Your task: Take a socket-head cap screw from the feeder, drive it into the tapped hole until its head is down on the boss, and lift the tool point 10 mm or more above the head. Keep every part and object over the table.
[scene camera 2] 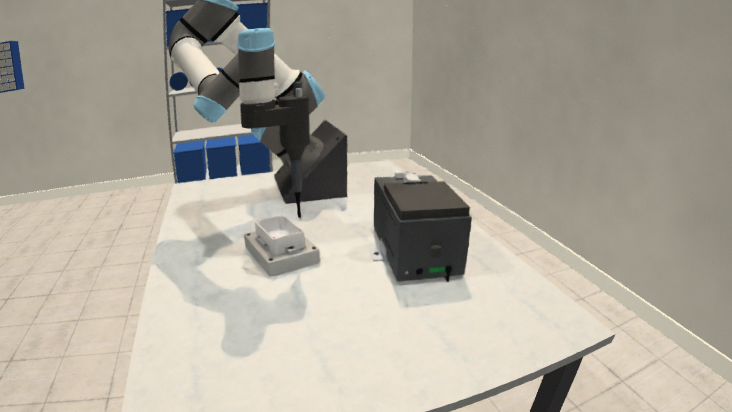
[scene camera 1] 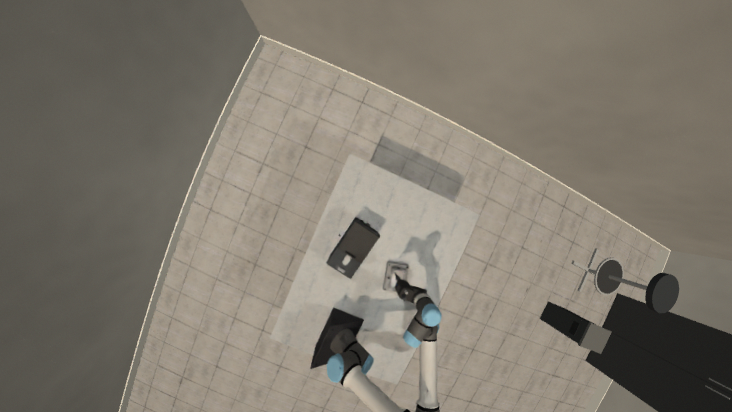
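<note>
The screwdriver [scene camera 1: 395,276] [scene camera 2: 299,215], which stands in place of a gripper, points down. In scene camera 2 its thin bit tip shows above the back right side of the light housing [scene camera 2: 280,242], apart from it. The housing is an open box seated on a grey base block [scene camera 2: 294,264] [scene camera 1: 404,265]. The tapped hole and its boss are too small to make out. Whether a screw is on the bit is too small to tell. The dark screw feeder [scene camera 1: 354,245] [scene camera 2: 432,240] stands on the table to the right of the base block in scene camera 2.
The table [scene camera 1: 420,204] [scene camera 2: 327,348] has a dark wedge-shaped arm mount [scene camera 1: 324,332] [scene camera 2: 330,168] at its back in scene camera 2. A shelf unit with blue bins [scene camera 2: 221,157] stands behind it. A stool [scene camera 1: 662,292] stands on the floor beside the table.
</note>
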